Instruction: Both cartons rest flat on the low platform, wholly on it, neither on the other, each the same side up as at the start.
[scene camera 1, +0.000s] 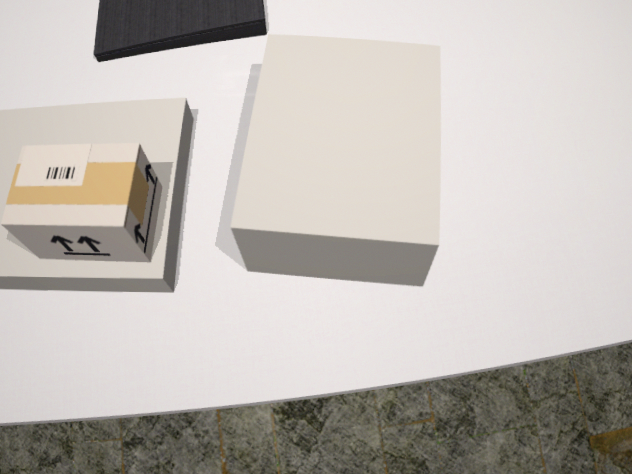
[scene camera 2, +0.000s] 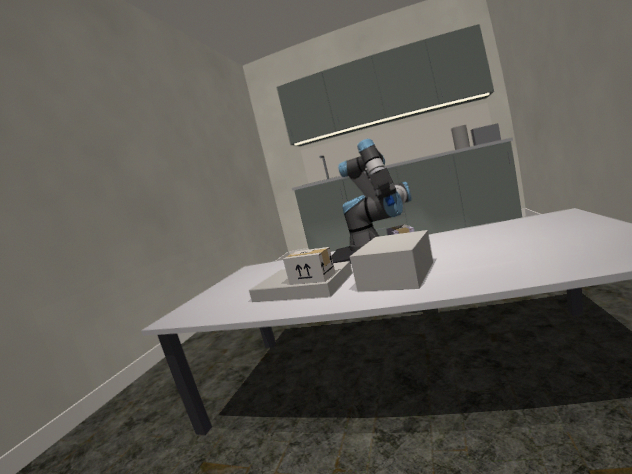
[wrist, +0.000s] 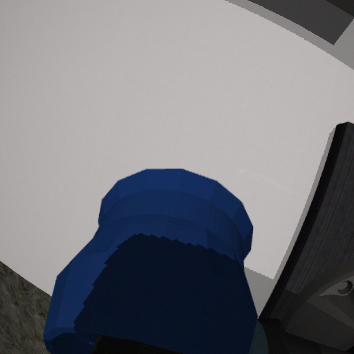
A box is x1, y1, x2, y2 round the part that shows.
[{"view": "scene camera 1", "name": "platform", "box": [0, 98, 193, 292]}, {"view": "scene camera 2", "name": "platform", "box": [249, 261, 351, 301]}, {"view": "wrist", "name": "my suction cup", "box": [43, 168, 256, 353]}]
